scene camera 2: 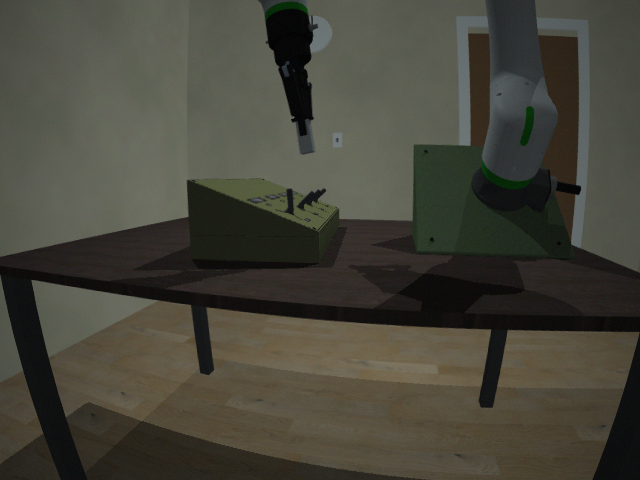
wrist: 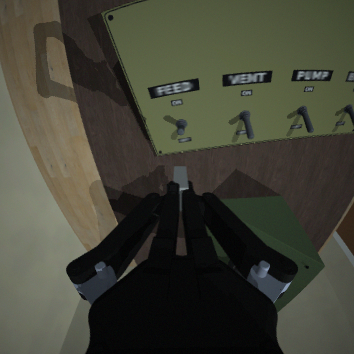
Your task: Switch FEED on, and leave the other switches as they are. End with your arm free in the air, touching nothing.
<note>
I see my gripper and an olive switch box.
My gripper is seen too in the wrist view.
</note>
